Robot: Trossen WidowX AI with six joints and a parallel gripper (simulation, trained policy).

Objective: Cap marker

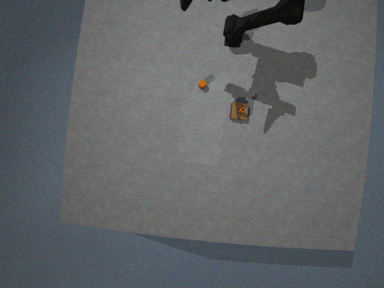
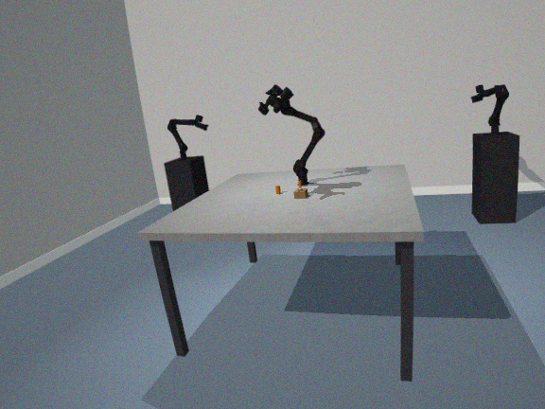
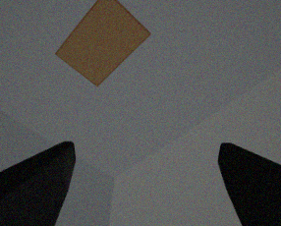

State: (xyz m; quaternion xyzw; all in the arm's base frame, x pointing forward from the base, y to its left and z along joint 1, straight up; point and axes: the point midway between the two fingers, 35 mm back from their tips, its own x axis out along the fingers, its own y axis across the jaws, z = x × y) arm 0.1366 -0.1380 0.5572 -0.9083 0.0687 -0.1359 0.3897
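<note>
Right now the orange cap is 4 cm ahead of my gripper tip, 4 cm to the left of it and 54 cm below it. The rest, counted from my gripper tip: tan holder block: 13 cm ahead, 20 cm to the left, 55 cm below; orange marker: 13 cm ahead, 20 cm to the left, 49 cm below.
</note>
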